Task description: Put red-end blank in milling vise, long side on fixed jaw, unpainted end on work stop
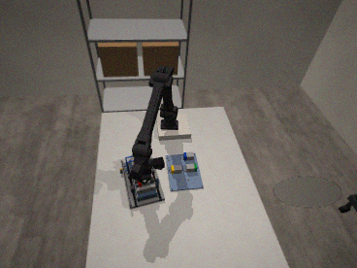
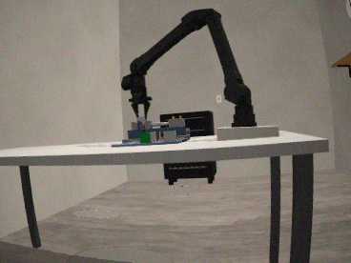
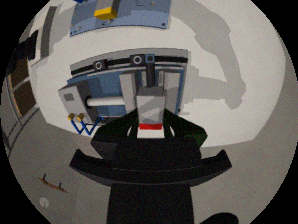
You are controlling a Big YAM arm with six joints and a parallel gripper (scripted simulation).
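Now: the red-ended blank 20 mm below my hand. Round my hand: yellow-ended blank (140 mm behind, 180 mm to the left, 90 mm below); then green-ended blank (160 mm behind, 260 mm to the left, 90 mm below); then blue plate (150 mm behind, 220 mm to the left, 110 mm below).
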